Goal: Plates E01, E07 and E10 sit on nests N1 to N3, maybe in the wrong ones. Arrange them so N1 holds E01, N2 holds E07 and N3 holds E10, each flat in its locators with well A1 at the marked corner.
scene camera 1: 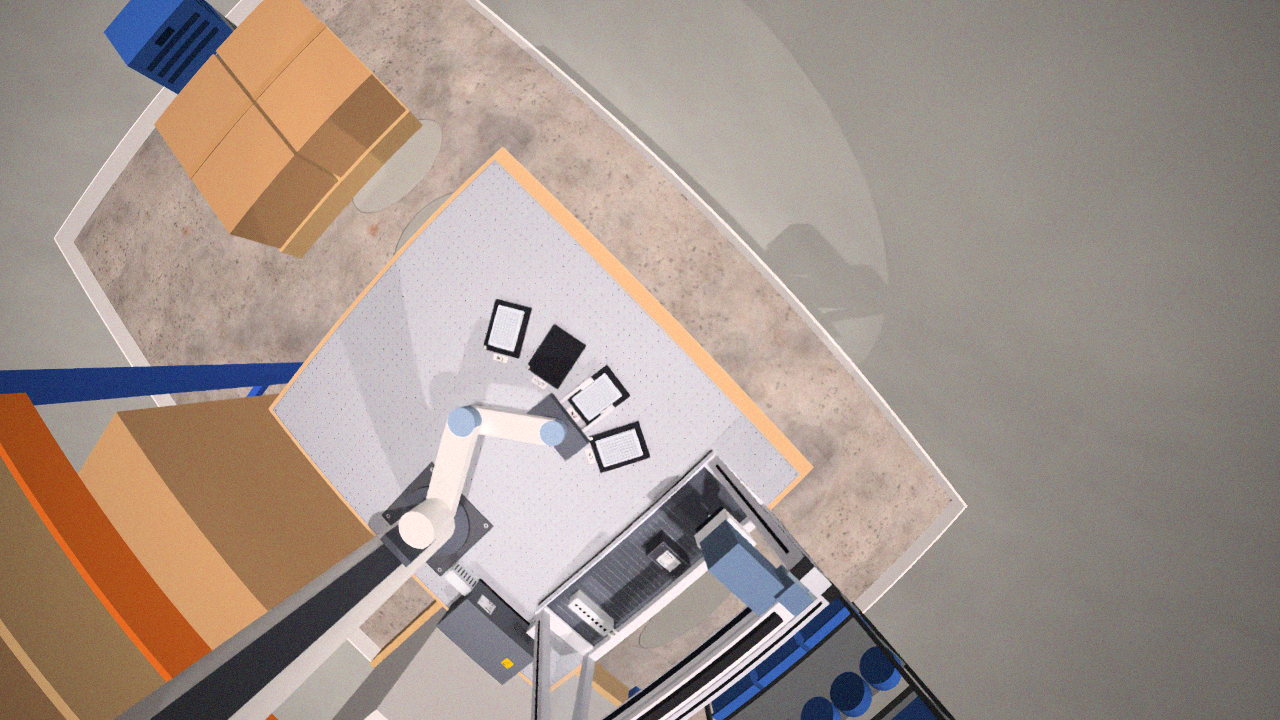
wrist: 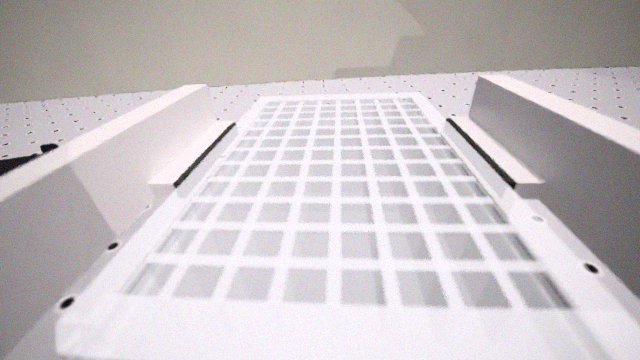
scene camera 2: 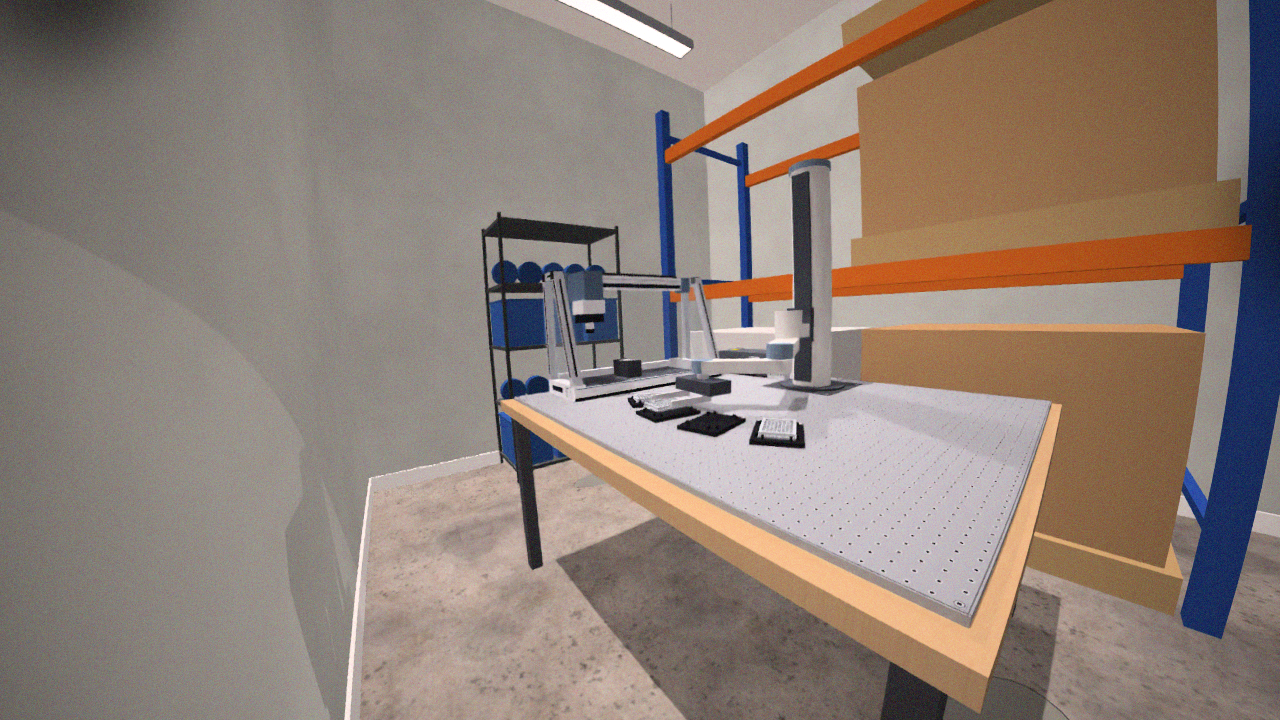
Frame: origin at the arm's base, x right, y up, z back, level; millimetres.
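Seen in the pictures: gripper, fingertip midpoint: [scene camera 1: 602,392] [wrist: 337,106] [scene camera 2: 660,401]; arm's base at its link origin: [scene camera 2: 811,388].
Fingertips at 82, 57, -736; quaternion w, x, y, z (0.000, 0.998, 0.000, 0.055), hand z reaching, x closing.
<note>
Pixels of each thing's top centre, then the offset from my fingertips to it, as dx, dy, dz. "*": a spot on its surface instead. Level surfaces: height alone.
- white gridded plate at its top centre: [wrist: 337,146] [scene camera 1: 596,397] [scene camera 2: 667,402] -3, -5, +24
- third black nest at its top centre: [wrist: 338,189] [scene camera 1: 597,396] [scene camera 2: 667,407] -3, -22, +24
- white plate at its top centre: [scene camera 2: 778,425] [scene camera 1: 505,327] -353, -18, +83
- leftmost nest at its top centre: [scene camera 2: 778,427] [scene camera 1: 505,328] -353, -22, +84
- third plate at its top centre: [scene camera 1: 619,448] [scene camera 2: 652,395] +158, -18, +88
- lower-right nest at a spot on its surface: [scene camera 1: 625,460] * +198, -17, +99
- perforated table top at its surface level: dy -44
- grey box at a spot on its surface: [scene camera 1: 487,626] * +280, +70, +797
My gripper [scene camera 1: 597,396] [wrist: 337,106] is shut on a white gridded plate [scene camera 1: 601,394] [scene camera 2: 664,402] [wrist: 335,200], gripping its long sides. The plate is roughly level, at or just above the third black nest [scene camera 2: 666,414] from the left in scene camera 1. I cannot tell whether it touches the locators. Another white plate [scene camera 1: 507,327] [scene camera 2: 777,428] lies in the leftmost nest [scene camera 2: 776,442]. The nest beside it [scene camera 1: 556,355] [scene camera 2: 711,422] is empty. A third plate [scene camera 1: 619,445] lies in the lower-right nest [scene camera 1: 626,462]. Plate names, nest labels and A1 marks are unreadable.
The arm's column [scene camera 2: 812,277] stands on the perforated table top [scene camera 1: 465,232] [scene camera 2: 859,465]. A gantry machine [scene camera 1: 626,573] [scene camera 2: 617,282] stands beyond the lower-right nest. A grey box [scene camera 1: 487,626] sits near the arm base. Large cartons [scene camera 1: 286,116] stand off the table.
</note>
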